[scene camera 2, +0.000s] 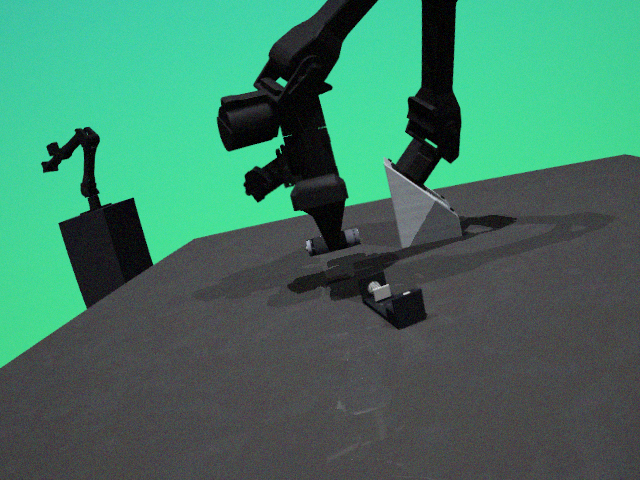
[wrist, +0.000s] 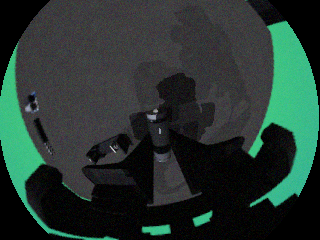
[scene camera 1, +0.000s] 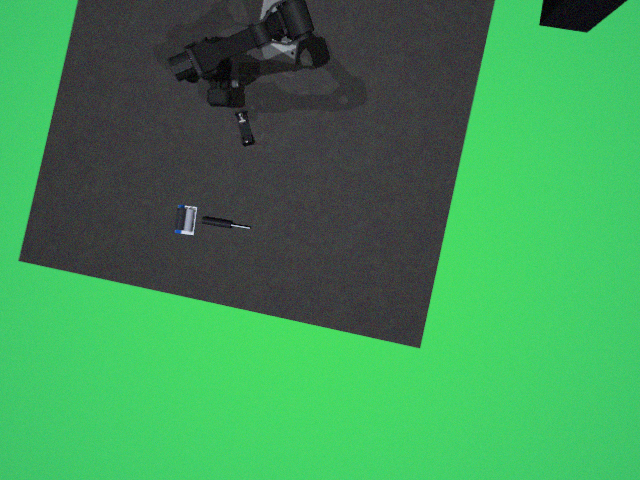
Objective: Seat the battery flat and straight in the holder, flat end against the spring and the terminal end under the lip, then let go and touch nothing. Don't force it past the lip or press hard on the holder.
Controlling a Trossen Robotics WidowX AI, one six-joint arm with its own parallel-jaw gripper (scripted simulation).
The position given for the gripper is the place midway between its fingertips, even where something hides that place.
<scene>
The gripper (scene camera 2: 333, 247) holds a battery (wrist: 157, 120).
</scene>
